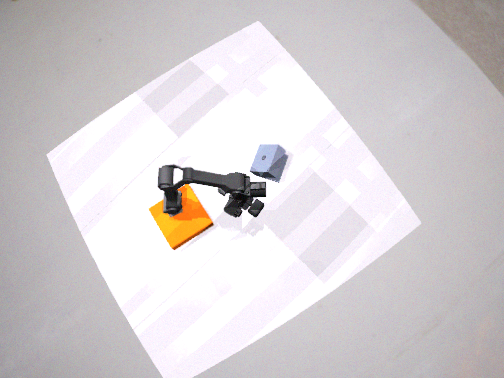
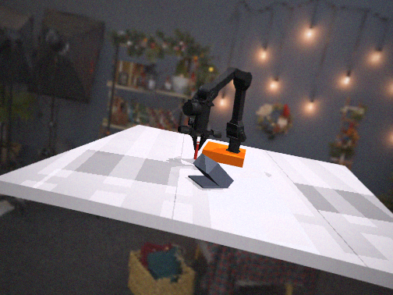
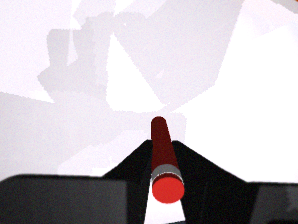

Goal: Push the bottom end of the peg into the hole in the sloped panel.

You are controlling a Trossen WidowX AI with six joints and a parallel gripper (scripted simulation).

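Now: the sloped panel 17 cm ahead of my gripper tip, 13 cm to the left of it and 3 cm below it. Also, from my gripper tip: red peg (2 cm above); flat grey foot (18 cm ahead, 12 cm to the left, 7 cm below).
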